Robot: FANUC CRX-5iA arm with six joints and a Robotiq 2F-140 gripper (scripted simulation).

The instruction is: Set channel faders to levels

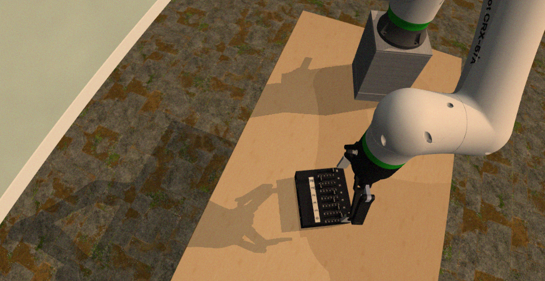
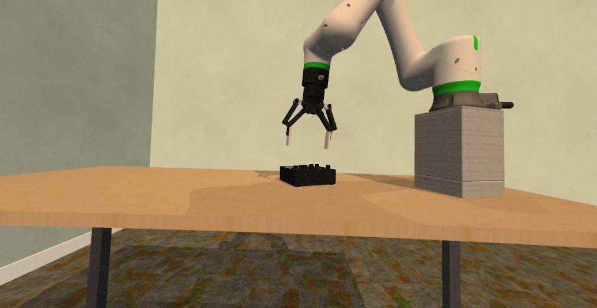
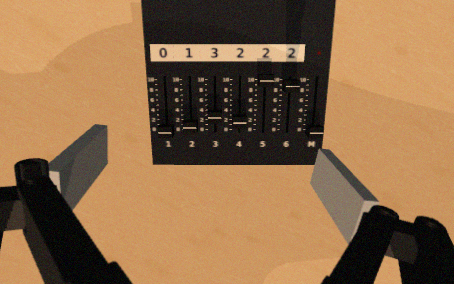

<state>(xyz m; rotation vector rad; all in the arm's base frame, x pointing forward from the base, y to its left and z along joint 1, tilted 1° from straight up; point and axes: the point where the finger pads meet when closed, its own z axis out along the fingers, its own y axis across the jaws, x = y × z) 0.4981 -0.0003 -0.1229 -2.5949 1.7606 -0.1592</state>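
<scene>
My hand is 8 cm above the channel 5 cap, 6 cm to the left of it and 1 cm past it. The rest, counted from my hand: channel 3 fader cap 8 cm below, 1 cm to the right, 1 cm ahead; then channel 4 cap 8 cm below, 2 cm to the right, 1 cm behind; then channel 2 fader cap 8 cm below, 2 cm ahead, 1 cm to the left.
</scene>
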